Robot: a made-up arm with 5 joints. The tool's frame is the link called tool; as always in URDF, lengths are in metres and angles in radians. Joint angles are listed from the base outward. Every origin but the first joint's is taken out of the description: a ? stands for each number. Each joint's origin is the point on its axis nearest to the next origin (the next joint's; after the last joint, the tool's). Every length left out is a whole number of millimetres.
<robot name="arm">
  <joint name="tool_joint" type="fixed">
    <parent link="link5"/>
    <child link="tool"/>
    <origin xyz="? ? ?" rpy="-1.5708 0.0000 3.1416"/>
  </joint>
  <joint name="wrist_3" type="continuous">
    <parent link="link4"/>
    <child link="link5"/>
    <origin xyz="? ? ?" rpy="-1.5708 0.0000 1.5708"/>
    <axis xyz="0 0 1"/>
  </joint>
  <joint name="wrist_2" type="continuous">
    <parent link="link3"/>
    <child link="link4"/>
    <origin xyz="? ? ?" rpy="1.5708 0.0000 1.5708"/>
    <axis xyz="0 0 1"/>
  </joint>
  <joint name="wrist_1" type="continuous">
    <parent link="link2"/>
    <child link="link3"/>
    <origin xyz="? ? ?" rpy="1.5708 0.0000 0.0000"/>
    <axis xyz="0 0 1"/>
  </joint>
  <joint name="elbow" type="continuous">
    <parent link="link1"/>
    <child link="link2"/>
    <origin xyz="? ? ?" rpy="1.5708 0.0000 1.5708"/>
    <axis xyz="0 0 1"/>
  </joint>
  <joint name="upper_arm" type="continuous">
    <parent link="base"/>
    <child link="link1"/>
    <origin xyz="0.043 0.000 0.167" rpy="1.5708 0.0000 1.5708"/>
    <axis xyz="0 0 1"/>
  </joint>
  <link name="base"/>
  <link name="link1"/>
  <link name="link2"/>
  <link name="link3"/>
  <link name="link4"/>
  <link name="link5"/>
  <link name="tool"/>
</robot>
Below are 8 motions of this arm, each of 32 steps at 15 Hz.
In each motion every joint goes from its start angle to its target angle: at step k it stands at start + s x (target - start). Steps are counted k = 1, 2, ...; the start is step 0. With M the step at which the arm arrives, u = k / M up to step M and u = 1 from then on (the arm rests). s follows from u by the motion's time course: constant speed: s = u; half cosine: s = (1 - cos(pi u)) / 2; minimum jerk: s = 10 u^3 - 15 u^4 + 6 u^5.
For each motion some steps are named. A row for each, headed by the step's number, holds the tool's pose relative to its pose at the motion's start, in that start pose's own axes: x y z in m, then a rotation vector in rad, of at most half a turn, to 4 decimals.
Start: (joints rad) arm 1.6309 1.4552 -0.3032 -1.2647 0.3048
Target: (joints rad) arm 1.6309 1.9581 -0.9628 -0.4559 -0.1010
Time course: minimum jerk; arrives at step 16
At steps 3, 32:
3: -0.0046 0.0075 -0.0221 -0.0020 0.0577 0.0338
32: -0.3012 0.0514 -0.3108 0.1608 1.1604 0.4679

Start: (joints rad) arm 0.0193 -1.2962 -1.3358 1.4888 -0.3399
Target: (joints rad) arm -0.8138 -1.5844 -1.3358 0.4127 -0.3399
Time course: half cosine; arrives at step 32
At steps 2, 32:
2: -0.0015 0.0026 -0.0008 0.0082 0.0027 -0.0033
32: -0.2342 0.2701 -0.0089 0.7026 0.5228 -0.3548

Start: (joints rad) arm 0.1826 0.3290 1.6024 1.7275 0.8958
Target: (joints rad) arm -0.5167 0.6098 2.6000 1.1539 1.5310
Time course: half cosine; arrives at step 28
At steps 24, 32:
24: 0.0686 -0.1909 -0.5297 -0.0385 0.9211 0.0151
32: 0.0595 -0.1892 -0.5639 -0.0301 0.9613 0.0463

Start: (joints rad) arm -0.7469 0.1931 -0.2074 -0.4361 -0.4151
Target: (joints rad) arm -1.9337 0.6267 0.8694 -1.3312 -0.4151
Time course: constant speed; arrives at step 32
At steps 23, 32:
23: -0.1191 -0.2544 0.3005 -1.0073 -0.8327 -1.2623
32: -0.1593 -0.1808 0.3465 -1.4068 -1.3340 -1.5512

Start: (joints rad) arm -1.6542 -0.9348 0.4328 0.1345 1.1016
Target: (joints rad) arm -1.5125 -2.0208 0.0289 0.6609 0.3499
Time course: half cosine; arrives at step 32
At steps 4, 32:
4: -0.0011 -0.0049 0.0068 0.0052 -0.0095 -0.0121
32: -0.0292 0.0149 0.1560 0.0132 -0.3349 0.0883

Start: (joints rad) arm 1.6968 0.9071 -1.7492 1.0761 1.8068
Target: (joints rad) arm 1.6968 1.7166 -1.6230 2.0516 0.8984
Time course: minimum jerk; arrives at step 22
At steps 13, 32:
13: -0.0756 0.0752 -0.0932 0.1110 0.6724 0.0944
32: -0.1553 0.1221 -0.1105 0.1517 1.0210 0.1316

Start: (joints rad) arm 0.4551 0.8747 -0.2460 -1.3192 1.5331
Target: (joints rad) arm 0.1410 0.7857 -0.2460 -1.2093 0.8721
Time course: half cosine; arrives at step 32
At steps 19, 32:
19: -0.0519 -0.0040 -0.1362 -0.0481 0.2713 -0.0647
32: -0.0841 -0.0090 -0.2061 -0.0624 0.4156 -0.1010

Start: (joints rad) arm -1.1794 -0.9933 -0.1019 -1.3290 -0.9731
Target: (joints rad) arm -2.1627 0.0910 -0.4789 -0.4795 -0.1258
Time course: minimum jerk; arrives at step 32
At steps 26, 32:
26: 0.2725 -0.1918 0.3245 -1.4807 -0.4680 0.1020
32: 0.2816 -0.1935 0.3454 -1.5311 -0.4803 0.1085

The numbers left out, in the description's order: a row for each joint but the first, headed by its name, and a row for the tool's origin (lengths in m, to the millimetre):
tool: -0.282 0.095 0.000
wrist_3: -0.063 0.054 0.000
wrist_2: 0.010 -0.157 0.000
wrist_1: 0.055 0.127 0.000
elbow: 0.399 -0.187 0.000

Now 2 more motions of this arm.
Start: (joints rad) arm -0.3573 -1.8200 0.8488 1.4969 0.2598
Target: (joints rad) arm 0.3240 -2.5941 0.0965 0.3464 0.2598
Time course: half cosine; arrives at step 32
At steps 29, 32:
29: -0.3098 -0.2191 0.1046 -0.6537 -0.5258 -1.8168
32: -0.3152 -0.2164 0.1049 -0.6710 -0.5406 -1.8473

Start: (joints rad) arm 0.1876 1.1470 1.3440 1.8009 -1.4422
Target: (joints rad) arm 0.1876 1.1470 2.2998 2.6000 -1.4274
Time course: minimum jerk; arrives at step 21
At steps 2, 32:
2: -0.0020 -0.0002 -0.0013 -0.0057 0.0068 0.0024
32: -0.2561 -0.0208 -0.0449 -0.6504 0.7784 0.6709

